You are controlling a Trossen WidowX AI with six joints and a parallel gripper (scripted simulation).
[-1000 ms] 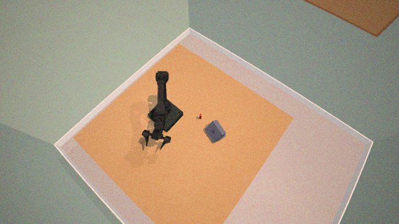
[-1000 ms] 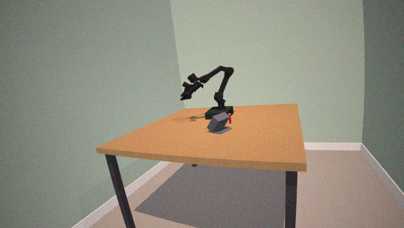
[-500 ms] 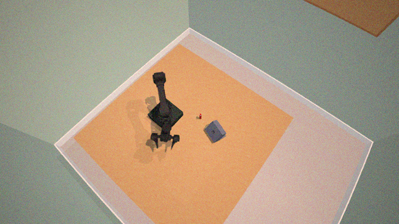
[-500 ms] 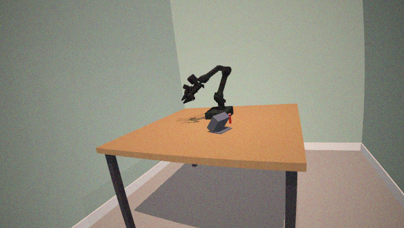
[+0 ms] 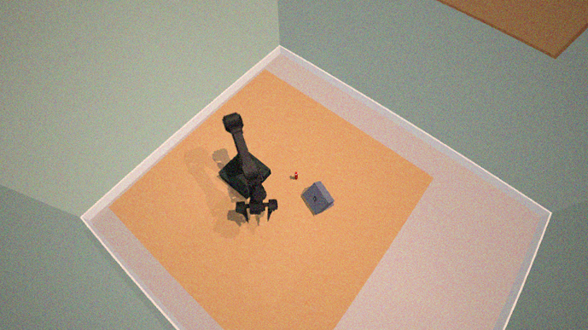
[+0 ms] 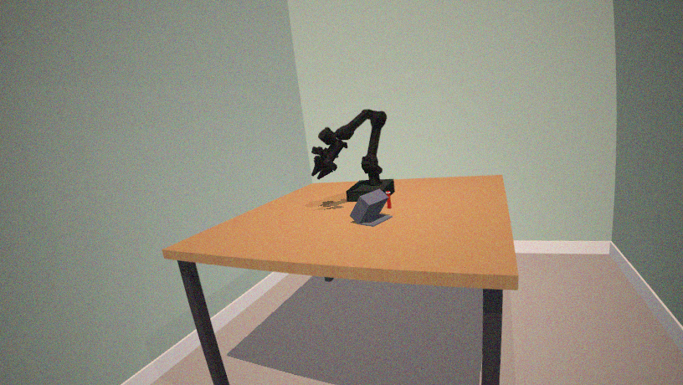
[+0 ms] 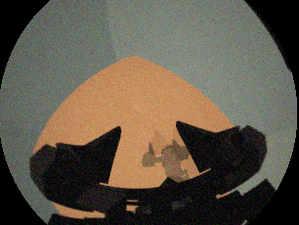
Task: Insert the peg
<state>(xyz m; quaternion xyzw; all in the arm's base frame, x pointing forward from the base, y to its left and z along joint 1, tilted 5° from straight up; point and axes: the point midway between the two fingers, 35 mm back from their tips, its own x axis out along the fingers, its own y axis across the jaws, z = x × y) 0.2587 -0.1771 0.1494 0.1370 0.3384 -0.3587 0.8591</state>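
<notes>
My gripper tip is now 40 mm past the red peg, 340 mm to the right of it and 110 mm above it. The rest, counted from my gripper tip: grey-blue panel block (130 mm ahead, 310 mm to the left, 110 mm below).
</notes>
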